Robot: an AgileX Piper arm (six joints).
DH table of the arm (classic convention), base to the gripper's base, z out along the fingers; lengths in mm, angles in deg. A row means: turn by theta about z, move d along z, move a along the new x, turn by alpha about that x. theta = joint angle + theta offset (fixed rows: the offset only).
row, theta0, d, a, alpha
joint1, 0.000, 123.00, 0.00, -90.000
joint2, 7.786, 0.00, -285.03, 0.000
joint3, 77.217, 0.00, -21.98, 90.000
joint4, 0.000, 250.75, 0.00, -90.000
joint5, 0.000, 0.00, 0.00, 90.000
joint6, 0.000, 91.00, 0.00, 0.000
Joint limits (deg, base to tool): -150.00..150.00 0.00..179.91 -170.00..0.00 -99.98..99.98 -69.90..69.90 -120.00..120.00
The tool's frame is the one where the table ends.
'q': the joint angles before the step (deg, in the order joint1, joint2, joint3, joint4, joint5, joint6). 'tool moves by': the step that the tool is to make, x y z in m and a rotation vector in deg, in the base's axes. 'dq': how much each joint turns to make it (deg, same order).
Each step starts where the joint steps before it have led.
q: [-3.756, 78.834, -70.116, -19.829, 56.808, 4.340]
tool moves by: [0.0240, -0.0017, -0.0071, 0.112, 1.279, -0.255]
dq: [0.008, 5.188, -3.719, -0.153, -0.086, 0.367]
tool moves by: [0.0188, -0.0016, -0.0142, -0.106, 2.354, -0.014]
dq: [-0.002, 4.490, -1.977, -0.321, -0.146, 0.116]
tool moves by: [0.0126, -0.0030, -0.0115, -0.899, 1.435, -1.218]
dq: [0.000, 3.204, -1.184, -1.784, -0.113, 1.793]
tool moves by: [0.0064, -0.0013, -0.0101, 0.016, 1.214, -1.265]
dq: [0.003, 1.944, -0.205, -0.733, -0.006, 1.636]
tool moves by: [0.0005, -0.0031, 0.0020, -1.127, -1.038, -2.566]
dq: [-0.007, 0.099, -0.292, -2.415, 0.269, 3.420]
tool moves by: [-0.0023, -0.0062, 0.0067, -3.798, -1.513, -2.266]
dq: [-0.008, -0.632, 0.016, -5.225, 0.352, 3.717]
